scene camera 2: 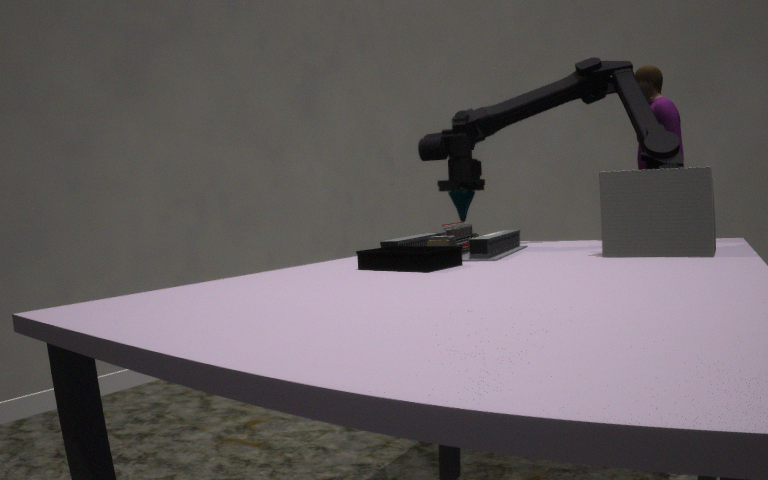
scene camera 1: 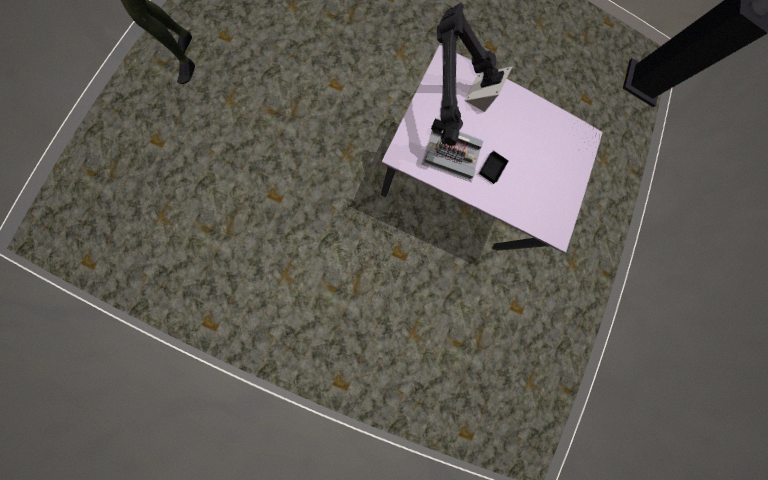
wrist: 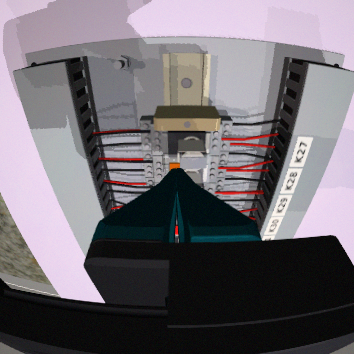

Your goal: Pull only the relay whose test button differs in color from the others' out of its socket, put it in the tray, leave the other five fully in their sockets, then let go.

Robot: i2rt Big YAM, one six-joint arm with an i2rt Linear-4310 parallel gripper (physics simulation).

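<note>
My gripper is shut and empty, its teal fingertips together just above the relay row. The relay with the orange test button is at the end of the row near the tan end bracket, partly hidden behind the fingertips in the wrist view. A red test button shows through the slit between the fingers. The fingers hide most of the other relays, so their seating cannot be told. The black tray stands on the table beside the panel.
Grey wire ducts flank the row, the right one labelled K27 onward. Red and black wires run to the sockets. The tan end bracket closes the row. The arm's light grey base block stands at the back of the pink table.
</note>
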